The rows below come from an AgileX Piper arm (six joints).
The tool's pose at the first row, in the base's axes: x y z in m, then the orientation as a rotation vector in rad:
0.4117, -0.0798, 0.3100, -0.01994, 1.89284, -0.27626
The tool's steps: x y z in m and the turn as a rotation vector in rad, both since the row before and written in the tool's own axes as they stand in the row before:
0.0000, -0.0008, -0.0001, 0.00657, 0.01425, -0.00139
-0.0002, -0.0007, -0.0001, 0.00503, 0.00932, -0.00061
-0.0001, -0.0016, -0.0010, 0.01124, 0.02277, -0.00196
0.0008, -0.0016, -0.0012, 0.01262, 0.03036, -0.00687
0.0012, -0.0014, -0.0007, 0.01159, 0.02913, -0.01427
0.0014, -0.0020, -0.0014, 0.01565, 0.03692, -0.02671
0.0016, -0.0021, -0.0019, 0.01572, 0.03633, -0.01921
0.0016, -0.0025, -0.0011, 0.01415, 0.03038, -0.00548
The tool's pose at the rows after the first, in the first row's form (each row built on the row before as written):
0.4115, -0.0806, 0.3102, -0.01489, 1.90610, -0.28424
0.4114, -0.0812, 0.3106, -0.01080, 1.91464, -0.28997
0.4103, -0.0825, 0.3113, -0.00190, 1.93565, -0.30333
0.4087, -0.0839, 0.3113, 0.00438, 1.96415, -0.32181
0.4074, -0.0853, 0.3108, 0.00255, 1.99193, -0.34421
0.4052, -0.0871, 0.3106, -0.00784, 2.02729, -0.37942
0.4025, -0.0889, 0.3106, -0.01079, 2.06129, -0.41027
0.4004, -0.0912, 0.3105, -0.00170, 2.08861, -0.43079

